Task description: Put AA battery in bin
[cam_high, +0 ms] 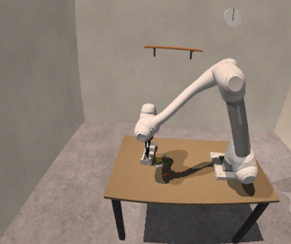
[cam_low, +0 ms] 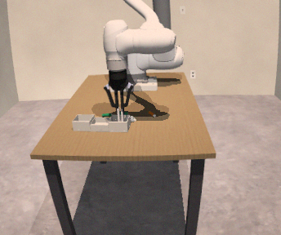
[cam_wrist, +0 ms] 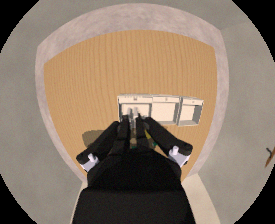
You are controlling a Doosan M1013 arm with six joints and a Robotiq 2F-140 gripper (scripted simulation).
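My hand is 14 cm past the orange-and-white AA battery, 13 cm to the right of it and 6 cm above it. From my hand the other things lie so: small white piece: 9 cm behind, 6 cm below, 4 cm to the left; yellow block: 9 cm behind, 6 cm below, 4 cm to the right; grey bin row: 9 cm to the right, 4 cm below.
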